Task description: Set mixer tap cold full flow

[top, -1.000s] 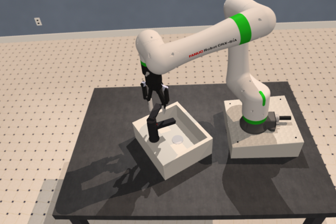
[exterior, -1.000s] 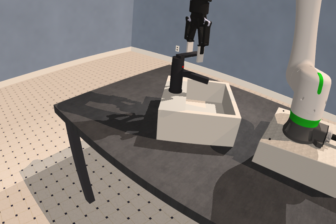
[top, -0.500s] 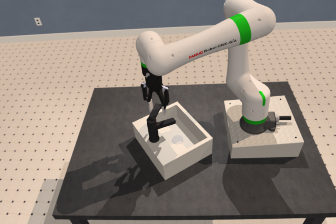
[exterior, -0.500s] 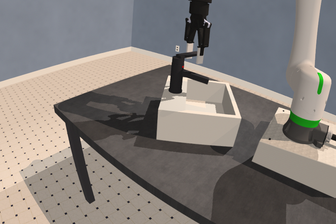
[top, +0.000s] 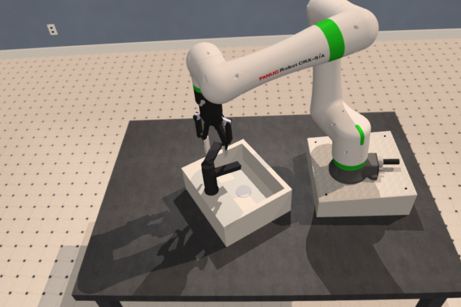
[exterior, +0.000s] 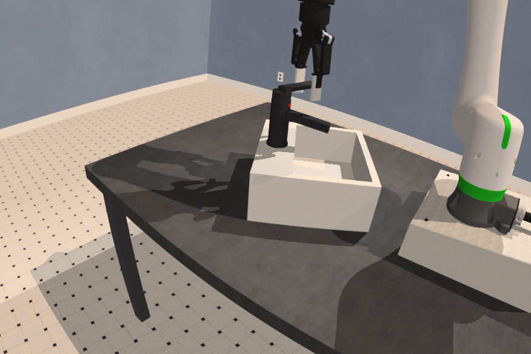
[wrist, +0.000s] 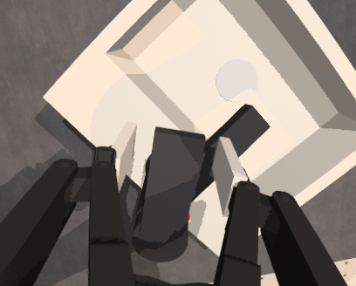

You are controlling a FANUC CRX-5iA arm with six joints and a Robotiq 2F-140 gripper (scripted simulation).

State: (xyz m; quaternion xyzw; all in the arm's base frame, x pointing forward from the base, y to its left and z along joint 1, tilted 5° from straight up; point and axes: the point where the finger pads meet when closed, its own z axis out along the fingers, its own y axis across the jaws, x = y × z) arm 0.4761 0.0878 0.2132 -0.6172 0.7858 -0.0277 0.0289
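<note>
My hand is 30 mm to the right of the lever and 10 mm short of it. From my hand the other things lie so: white basin 240 mm below, 70 mm behind; black mixer tap 50 mm to the left, 50 mm below, 10 mm ahead.
</note>
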